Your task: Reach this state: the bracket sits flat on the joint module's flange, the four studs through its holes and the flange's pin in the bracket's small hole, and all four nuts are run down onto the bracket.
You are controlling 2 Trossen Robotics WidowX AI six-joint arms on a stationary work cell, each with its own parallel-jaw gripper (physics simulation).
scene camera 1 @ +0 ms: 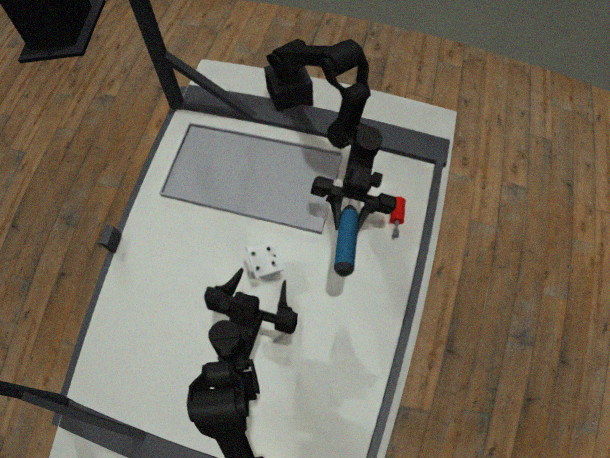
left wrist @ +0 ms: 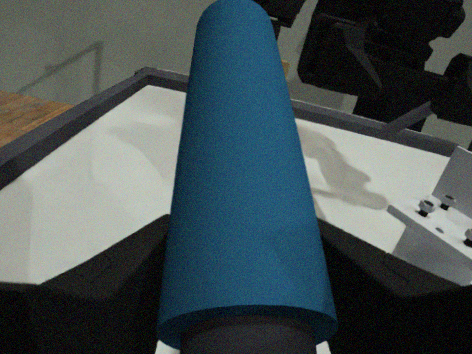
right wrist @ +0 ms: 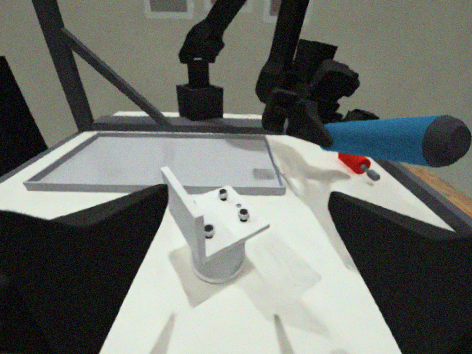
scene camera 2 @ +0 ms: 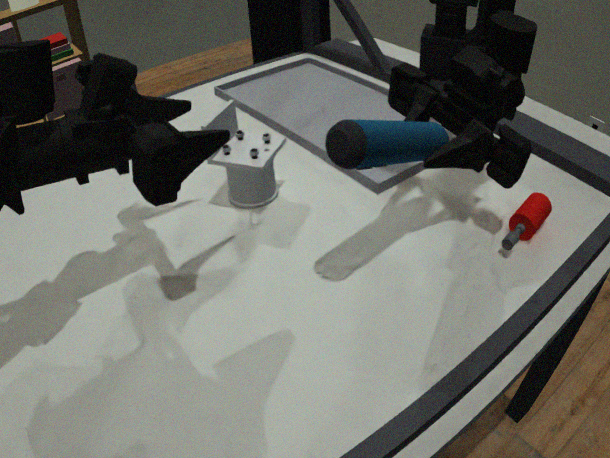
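Where they show: left gripper, fingertip midpoint: [scene camera 1: 346,232] [left wrist: 239,228] [right wrist: 344,148] [scene camera 2: 408,152]; right gripper, fingertip midpoint: [scene camera 1: 263,274] [left wrist: 433,108] [right wrist: 249,195] [scene camera 2: 208,119]; left arm's base, link origin: [scene camera 1: 288,74] [right wrist: 199,86] [scene camera 2: 449,33].
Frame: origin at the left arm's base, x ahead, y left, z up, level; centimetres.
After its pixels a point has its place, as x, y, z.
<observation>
A white L-shaped bracket [scene camera 1: 264,259] {44.4, -20.4, -3.5} [scene camera 2: 248,144] {43.6, -20.7, -3.5} [right wrist: 225,216] {45.0, -20.0, -3.5} lies on the upright grey joint module [scene camera 2: 251,186] {46.9, -19.3, -7.1} [right wrist: 220,264] {46.9, -21.8, -7.1}, its flange side wall standing up. Nuts [scene camera 2: 254,153] {46.6, -18.6, -2.7} [left wrist: 427,206] {46.0, -18.4, -2.6} [right wrist: 243,215] {46.5, -19.2, -2.6} sit on the studs through the plate; dark stud shows beneath them in the left wrist view, so they look slightly above the plate. One is hidden in the right wrist view. My left gripper [scene camera 1: 348,224] {45.5, -1.9, -0.6} [left wrist: 239,228] {45.5, -1.9, -0.6} is shut on the blue cylindrical tool [scene camera 1: 346,245] {50.3, -4.0, 5.0} [scene camera 2: 395,143] {51.7, -2.5, 3.7} [right wrist: 385,139] {50.8, -6.5, 3.5}, held above the table. My right gripper [scene camera 1: 263,276] {49.9, -21.7, 3.0} [right wrist: 249,195] {49.9, -21.7, 3.0} is open and empty, fingers pointing toward the bracket.
A shallow grey tray [scene camera 1: 242,218] {29.8, -21.9, -9.8} [right wrist: 100,187] {24.2, -30.0, -9.1} lies behind the module. A red-handled tool [scene camera 1: 397,211] {42.6, 12.5, -6.7} [scene camera 2: 532,215] {43.8, 12.9, -6.8} [right wrist: 354,163] {43.1, 10.7, -7.9} with a short grey shaft lies beyond the left gripper, near the table's dark side rail [scene camera 1: 411,300] {63.4, 7.6, -8.1}. Dark frame posts stand at the table's corners.
</observation>
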